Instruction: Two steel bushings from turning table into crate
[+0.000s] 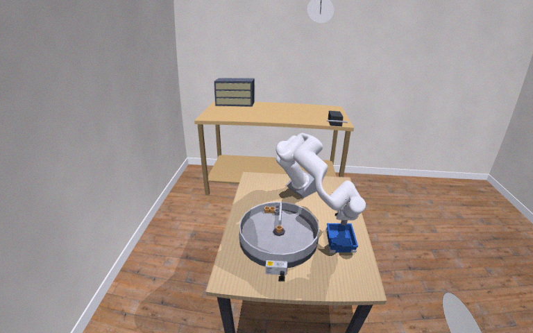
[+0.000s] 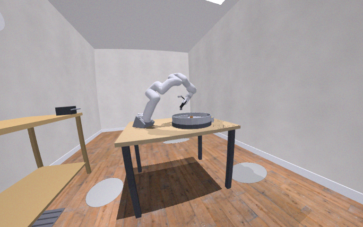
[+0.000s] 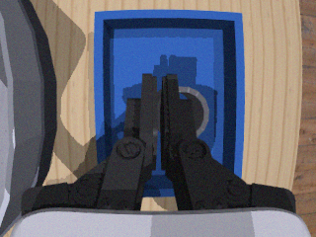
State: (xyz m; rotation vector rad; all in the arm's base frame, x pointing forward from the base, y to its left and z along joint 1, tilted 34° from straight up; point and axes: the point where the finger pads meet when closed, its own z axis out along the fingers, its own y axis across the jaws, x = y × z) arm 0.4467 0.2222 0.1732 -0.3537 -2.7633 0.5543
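Right now my hand is 150 mm above the blue crate and 20 mm to the right of it. Also, from my hand: grey round turning table: 320 mm to the right, 120 mm below, 60 mm behind.
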